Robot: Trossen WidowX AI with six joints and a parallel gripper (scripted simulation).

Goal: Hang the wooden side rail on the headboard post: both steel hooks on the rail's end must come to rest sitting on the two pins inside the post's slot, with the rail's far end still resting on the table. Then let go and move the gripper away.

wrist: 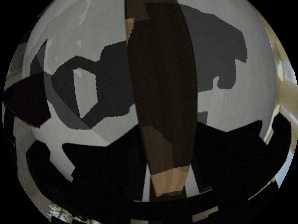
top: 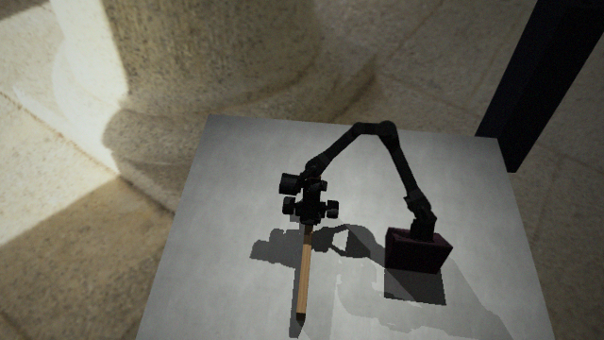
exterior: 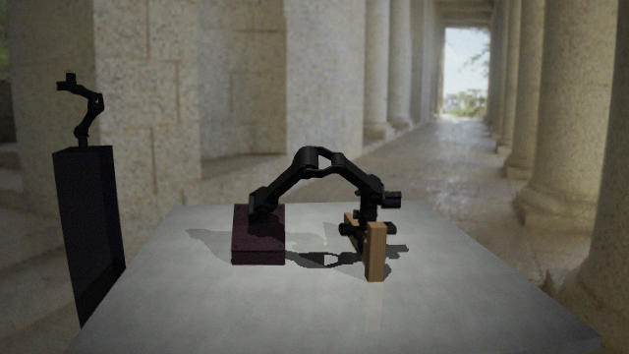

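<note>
The wooden headboard post lies 110 mm to the right of my gripper tip, 40 mm above it and 10 mm behind it.
</note>
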